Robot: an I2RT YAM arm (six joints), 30 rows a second.
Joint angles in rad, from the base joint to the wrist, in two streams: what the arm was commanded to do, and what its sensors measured. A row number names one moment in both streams.
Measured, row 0:
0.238, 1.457, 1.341, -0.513, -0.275, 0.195
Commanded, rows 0 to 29:
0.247, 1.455, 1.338, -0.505, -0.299, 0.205
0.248, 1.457, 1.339, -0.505, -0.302, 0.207
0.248, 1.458, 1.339, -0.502, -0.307, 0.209
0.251, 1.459, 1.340, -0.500, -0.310, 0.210
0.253, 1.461, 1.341, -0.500, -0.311, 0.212
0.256, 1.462, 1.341, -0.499, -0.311, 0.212
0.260, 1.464, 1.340, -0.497, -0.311, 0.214
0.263, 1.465, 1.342, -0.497, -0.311, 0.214
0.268, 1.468, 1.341, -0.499, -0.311, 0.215
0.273, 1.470, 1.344, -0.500, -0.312, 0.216
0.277, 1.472, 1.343, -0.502, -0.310, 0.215
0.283, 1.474, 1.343, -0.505, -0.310, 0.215
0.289, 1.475, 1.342, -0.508, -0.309, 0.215
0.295, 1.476, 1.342, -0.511, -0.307, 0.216
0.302, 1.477, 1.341, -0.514, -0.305, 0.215
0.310, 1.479, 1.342, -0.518, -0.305, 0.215
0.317, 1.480, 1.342, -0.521, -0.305, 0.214
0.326, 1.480, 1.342, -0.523, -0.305, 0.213
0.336, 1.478, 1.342, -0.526, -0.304, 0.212
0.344, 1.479, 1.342, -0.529, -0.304, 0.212
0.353, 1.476, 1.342, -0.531, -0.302, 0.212
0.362, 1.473, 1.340, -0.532, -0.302, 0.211
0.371, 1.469, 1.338, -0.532, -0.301, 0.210
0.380, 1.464, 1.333, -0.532, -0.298, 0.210
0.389, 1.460, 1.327, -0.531, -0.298, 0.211
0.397, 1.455, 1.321, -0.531, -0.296, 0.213
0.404, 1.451, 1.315, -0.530, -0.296, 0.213
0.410, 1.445, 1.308, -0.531, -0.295, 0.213
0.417, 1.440, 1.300, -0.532, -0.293, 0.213
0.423, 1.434, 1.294, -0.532, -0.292, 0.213
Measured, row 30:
0.403, 1.465, 1.317, -0.514, -0.300, 0.202
